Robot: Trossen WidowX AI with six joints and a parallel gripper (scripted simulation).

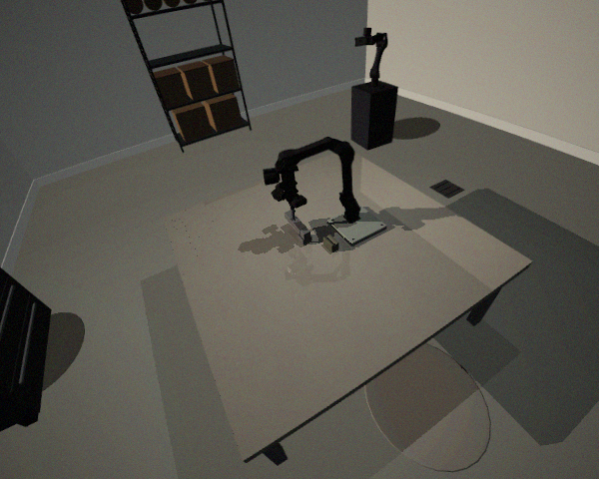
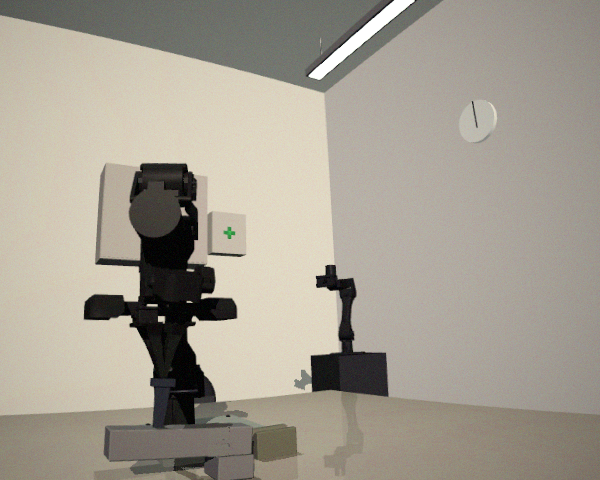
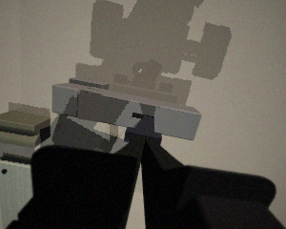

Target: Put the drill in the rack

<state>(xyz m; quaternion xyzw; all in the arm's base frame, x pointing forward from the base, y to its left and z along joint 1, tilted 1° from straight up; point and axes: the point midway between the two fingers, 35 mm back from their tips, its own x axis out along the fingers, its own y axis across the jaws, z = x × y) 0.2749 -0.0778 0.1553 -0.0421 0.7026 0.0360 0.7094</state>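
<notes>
My gripper tip is 30 mm above the dark key. The rest, counted from my gripper tip: tan drill (80 mm below, 50 mm to the left); rack (180 mm to the left, 120 mm below, 100 mm behind); long grey housing block (90 mm below, 30 mm to the left).
</notes>
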